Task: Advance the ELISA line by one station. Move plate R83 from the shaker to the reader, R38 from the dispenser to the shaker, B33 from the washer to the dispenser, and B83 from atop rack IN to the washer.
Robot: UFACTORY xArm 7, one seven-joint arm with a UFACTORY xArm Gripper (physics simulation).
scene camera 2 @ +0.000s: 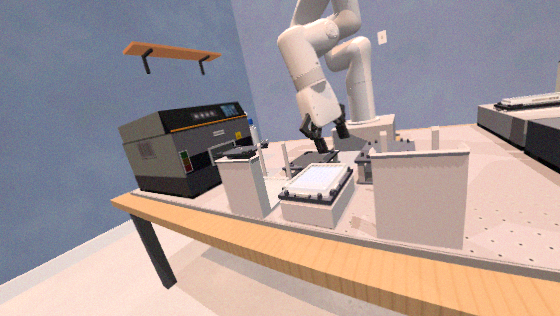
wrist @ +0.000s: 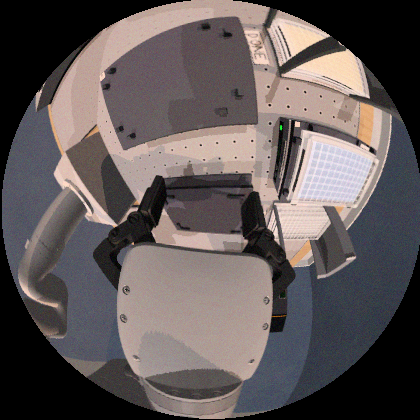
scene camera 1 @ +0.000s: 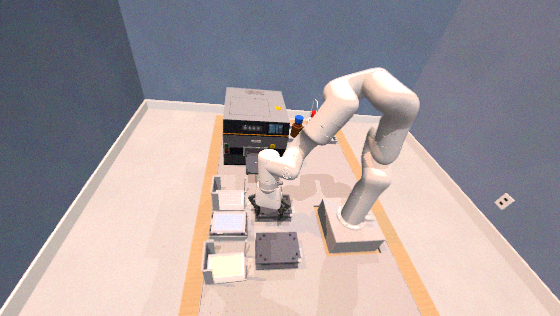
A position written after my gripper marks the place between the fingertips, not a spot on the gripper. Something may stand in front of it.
My gripper point(scene camera 2: 335, 145) is open and holds nothing. Also in view: a pale blue well plate point(scene camera 2: 316, 178). Also in view: a cream plate point(scene camera 1: 231, 265).
The pale blue well plate also shows in the wrist view point(wrist: 330, 171). The cream plate also shows in the wrist view point(wrist: 326, 67). My gripper also shows in the wrist view point(wrist: 206, 191).
